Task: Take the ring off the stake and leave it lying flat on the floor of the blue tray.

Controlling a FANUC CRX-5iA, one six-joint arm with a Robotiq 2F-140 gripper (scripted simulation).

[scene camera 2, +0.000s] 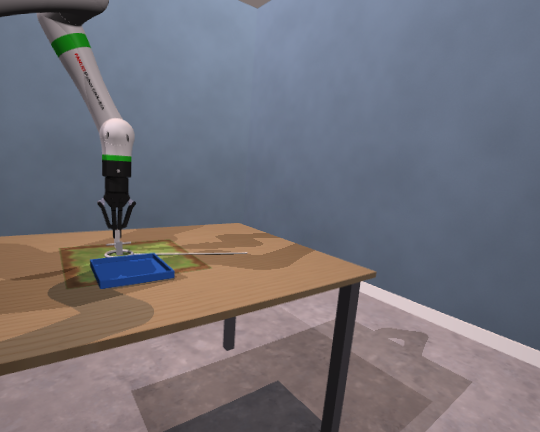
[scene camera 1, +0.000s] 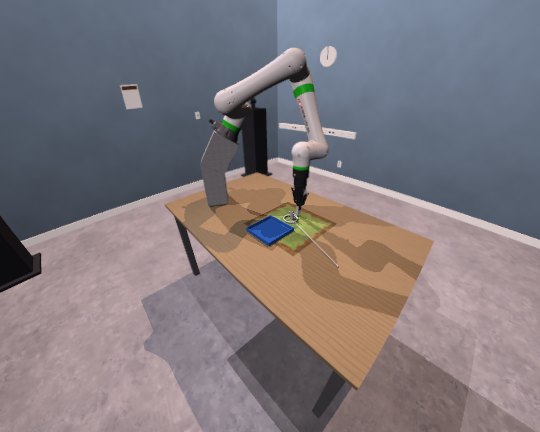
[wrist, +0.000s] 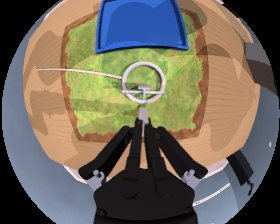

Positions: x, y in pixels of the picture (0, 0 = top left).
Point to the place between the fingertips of my gripper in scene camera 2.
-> At 117, 247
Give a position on a blue tray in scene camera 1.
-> At 269, 230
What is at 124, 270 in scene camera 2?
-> A blue tray.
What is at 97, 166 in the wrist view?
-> My gripper.
